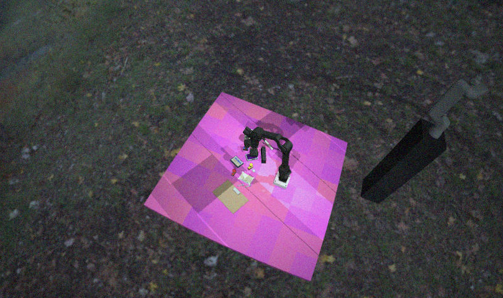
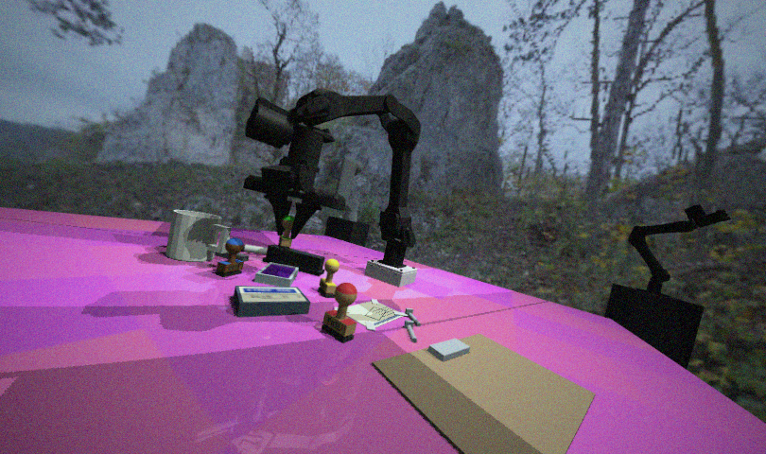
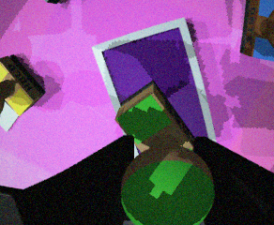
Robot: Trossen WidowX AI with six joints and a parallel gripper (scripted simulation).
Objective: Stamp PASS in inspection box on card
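The purple ink pad is 80 mm below my gripper tip. From my gripper tip the other things lie so: blue-knobbed stamp: 70 mm ahead, 50 mm to the right, 60 mm below; black bar: 90 mm behind, 50 mm to the right, 70 mm below; green-knobbed stamp: right at my gripper tip.
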